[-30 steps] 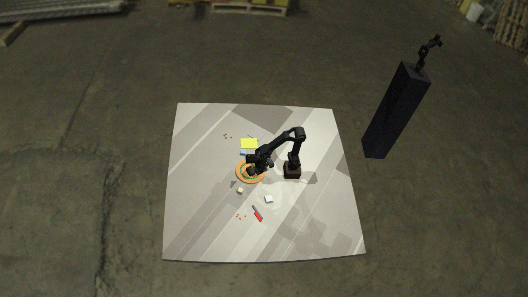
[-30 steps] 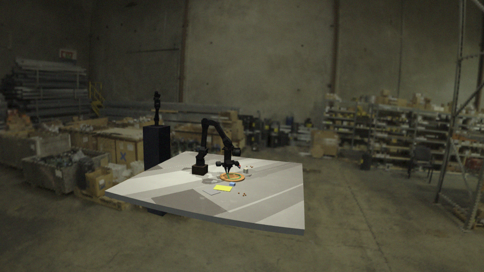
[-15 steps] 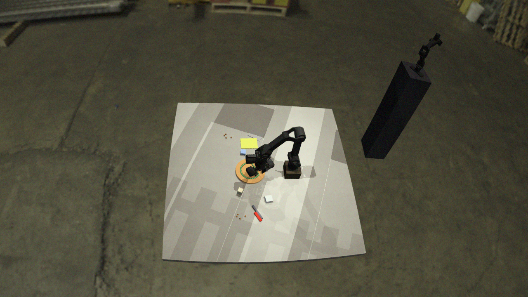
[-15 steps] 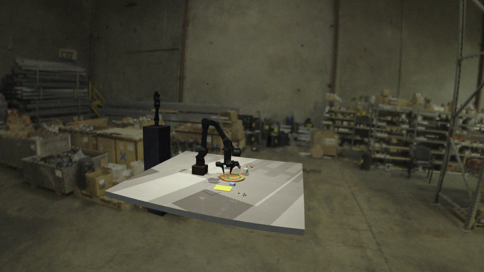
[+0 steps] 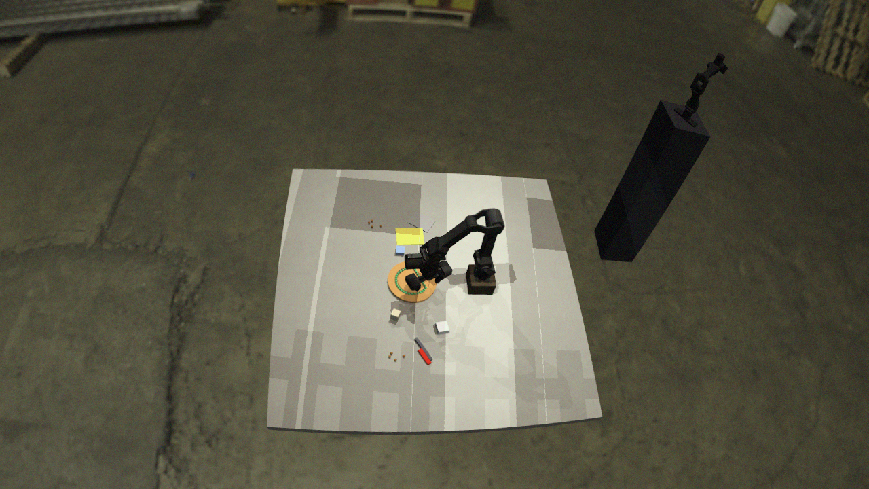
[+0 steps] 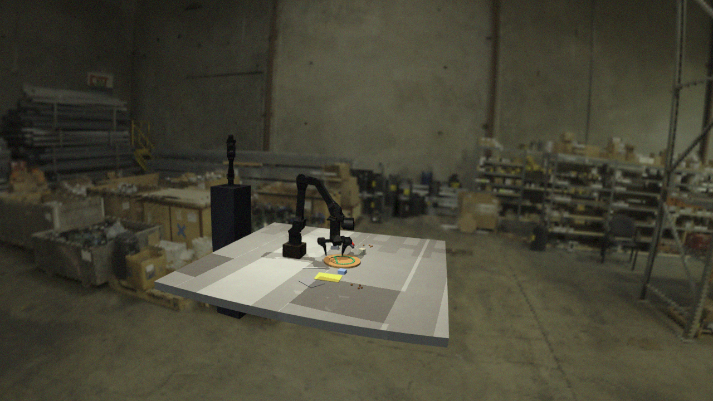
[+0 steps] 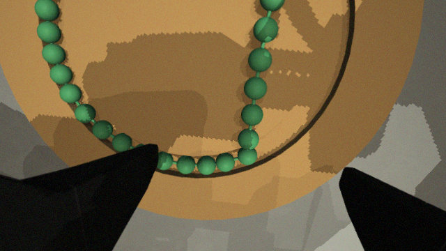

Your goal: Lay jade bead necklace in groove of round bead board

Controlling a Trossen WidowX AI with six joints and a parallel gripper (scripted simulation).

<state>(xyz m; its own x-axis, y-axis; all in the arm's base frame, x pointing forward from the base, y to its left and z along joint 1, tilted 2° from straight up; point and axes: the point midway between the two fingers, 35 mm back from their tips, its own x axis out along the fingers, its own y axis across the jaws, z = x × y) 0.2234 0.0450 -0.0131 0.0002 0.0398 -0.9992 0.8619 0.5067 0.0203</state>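
The blue block lies 110 mm ahead of my gripper tip, 180 mm to the right of it and 10 mm below it. Also, from my gripper tip: yellow pad: 70 mm ahead, 270 mm to the right, 20 mm below; white strip: 40 mm behind, 180 mm to the right, 20 mm below; cream cube: 120 mm ahead, 140 mm to the left.
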